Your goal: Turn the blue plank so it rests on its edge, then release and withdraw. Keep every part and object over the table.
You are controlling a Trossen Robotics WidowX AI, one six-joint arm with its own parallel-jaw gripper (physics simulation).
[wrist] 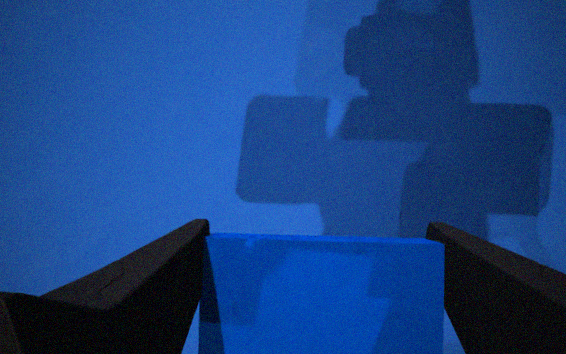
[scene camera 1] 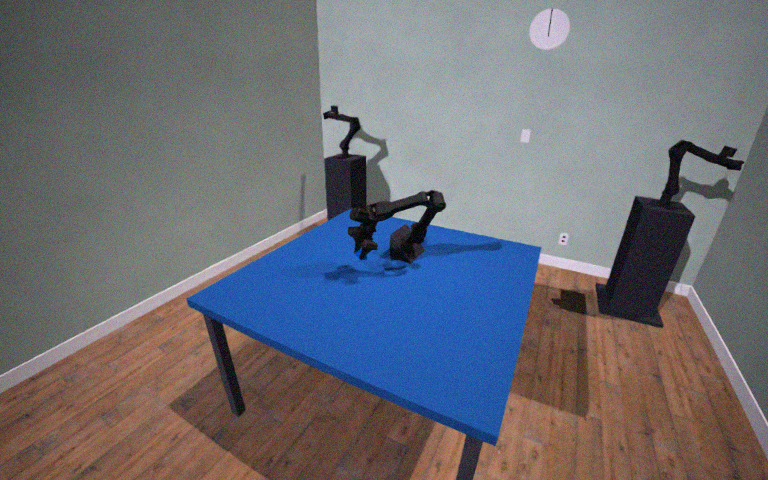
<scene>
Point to a blue plank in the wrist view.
254, 286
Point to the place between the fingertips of the gripper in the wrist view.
At 318, 235
</scene>
